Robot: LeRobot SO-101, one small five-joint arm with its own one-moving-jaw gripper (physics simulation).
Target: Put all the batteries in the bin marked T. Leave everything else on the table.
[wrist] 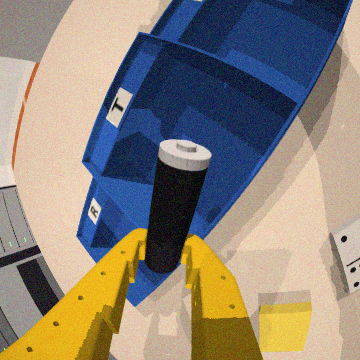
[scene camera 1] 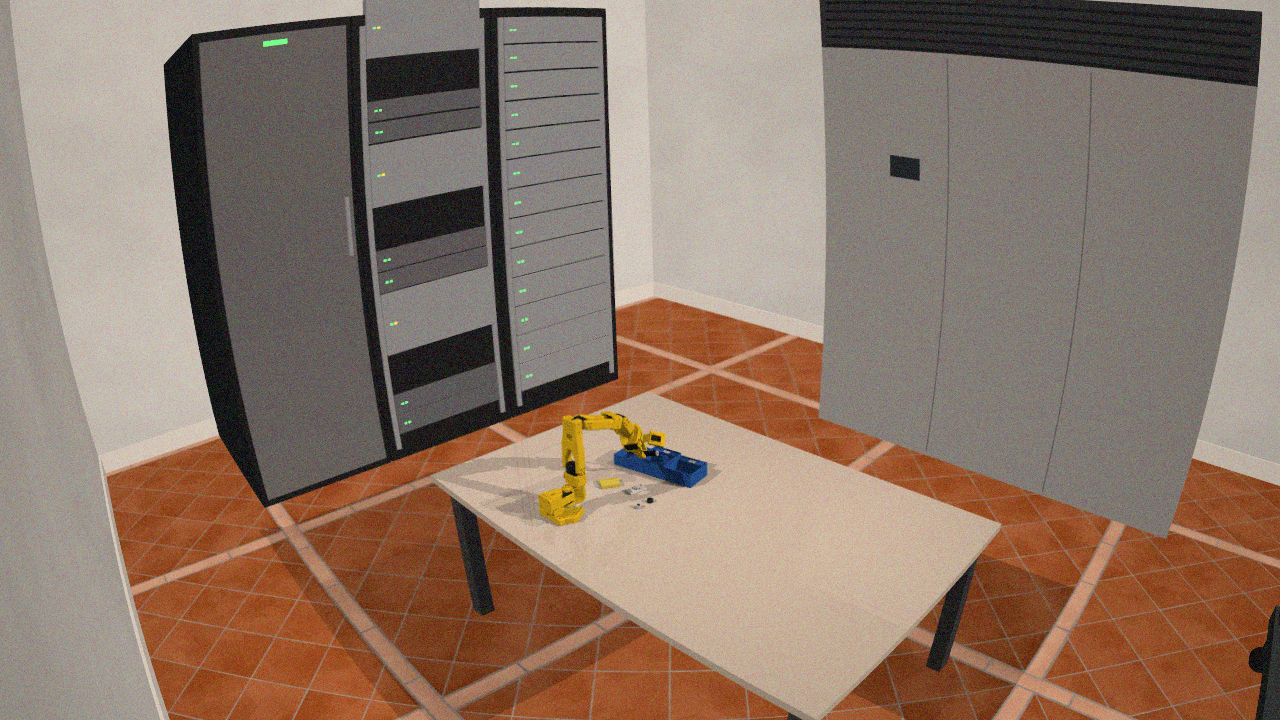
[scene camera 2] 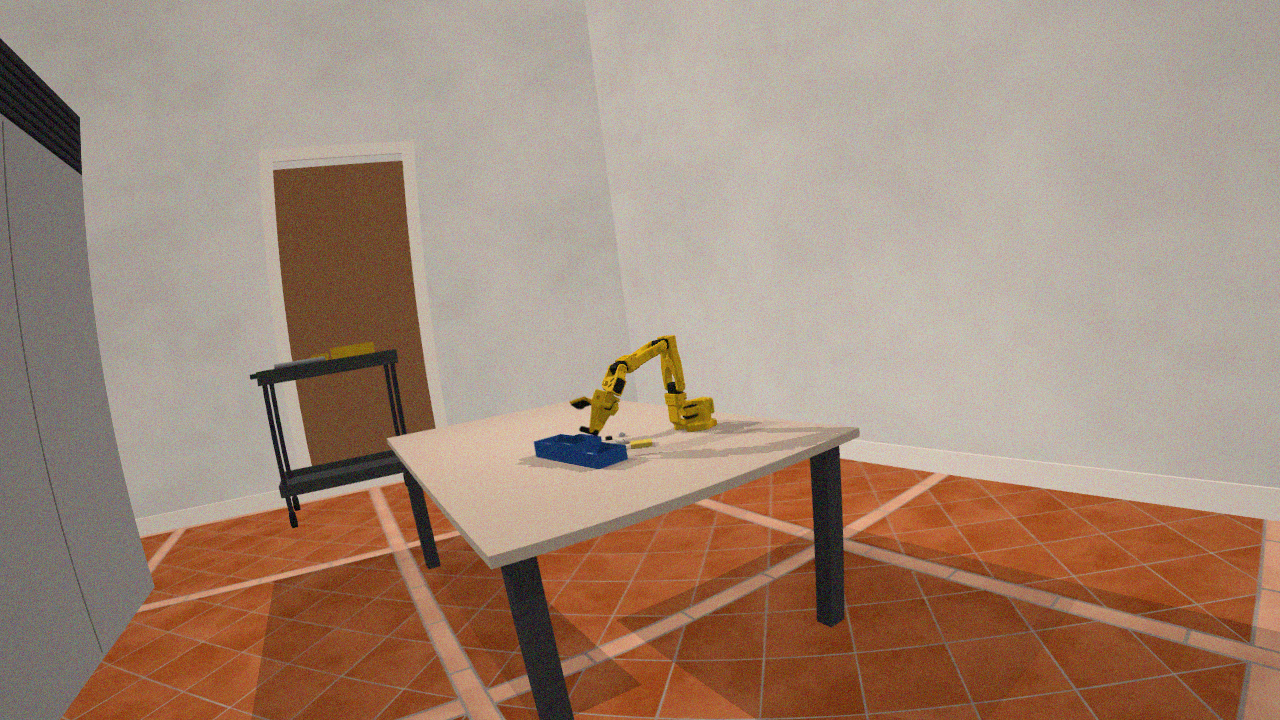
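Where they show: hand at its tool point: (wrist: 146, 240) (scene camera 1: 645, 451) (scene camera 2: 592, 431); arm's base at its link origin: (scene camera 1: 568, 511) (scene camera 2: 689, 428).
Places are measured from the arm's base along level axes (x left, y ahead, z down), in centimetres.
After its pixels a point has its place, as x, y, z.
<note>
A black battery with a silver end (wrist: 177, 205) @[-0.6, 28.8, -6.8] is pressed between the two jaws of my gripper (wrist: 165, 246) @[1.9, 28.7, -6.1] (scene camera 1: 652, 453) @[1.9, 28.7, -6.1] (scene camera 2: 592, 433) @[1.9, 28.7, -6.1]. My gripper is shut on it, above the blue tray (scene camera 1: 657, 469) @[-3.2, 28.2, -2.7] (scene camera 2: 581, 453) @[7.4, 34.7, -3.0]. In the wrist view the battery's silver end is drawn over the compartment marked T (wrist: 136, 80) @[-1.5, 35.1, -4.2], and the jaw tips over the part near the compartment marked R (wrist: 86, 229) @[11.1, 33.2, -2.8]. No battery shows inside the visible part of the T compartment; the held battery hides some of its floor.
A yellow block (wrist: 285, 327) @[2.7, 17.5, -1.0] (scene camera 1: 608, 483) @[2.7, 16.0, -1.0] (scene camera 2: 640, 444) @[4.8, 18.0, -0.8] lies beside the tray. A white piece with black dots (wrist: 351, 255) @[-3.6, 20.2, -0.7] (scene camera 1: 636, 489) @[-4.7, 19.2, -0.8] lies near it. A small dark thing (scene camera 1: 650, 500) @[-11.5, 17.7, -0.8] and a small grey thing (scene camera 1: 638, 506) @[-11.5, 13.6, -0.8], too small to identify, lie on the table (scene camera 1: 760, 555) @[-48.1, 17.9, 0.0] (scene camera 2: 537, 510) @[27.6, 54.0, 0.0].
</note>
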